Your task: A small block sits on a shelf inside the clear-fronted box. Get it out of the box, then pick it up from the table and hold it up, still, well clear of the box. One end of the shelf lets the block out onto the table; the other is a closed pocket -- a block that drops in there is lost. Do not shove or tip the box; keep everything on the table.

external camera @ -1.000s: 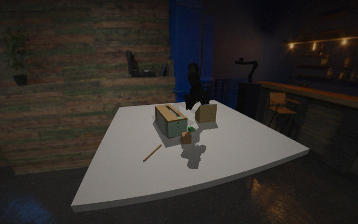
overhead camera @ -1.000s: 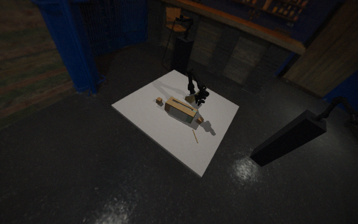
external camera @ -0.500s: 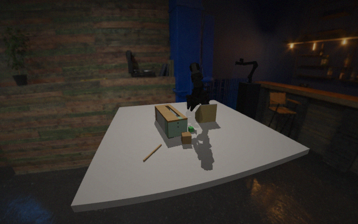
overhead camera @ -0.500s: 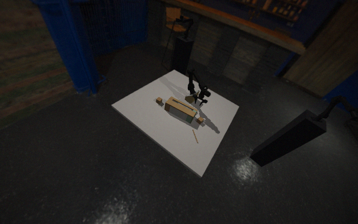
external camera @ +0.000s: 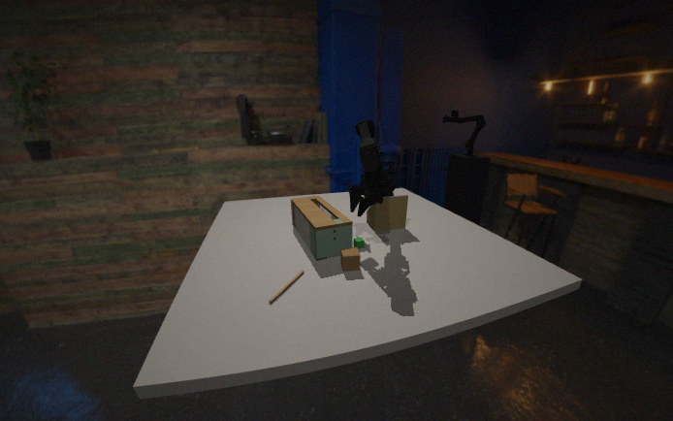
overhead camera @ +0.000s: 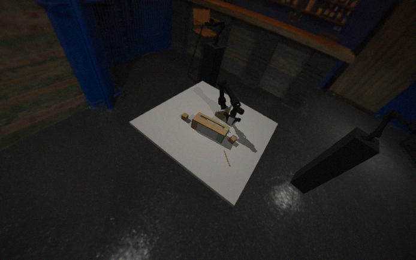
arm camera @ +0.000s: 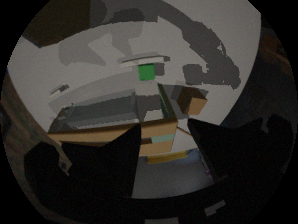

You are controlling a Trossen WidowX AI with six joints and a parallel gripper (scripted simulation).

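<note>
My gripper tip is 130 mm above the small green block, 20 mm to the left of it and 20 mm past it. Round my gripper tip: thin wooden stick: 250 mm ahead, 220 mm to the left, 140 mm below; then box: 140 mm to the right, 100 mm ahead, 80 mm below.
</note>
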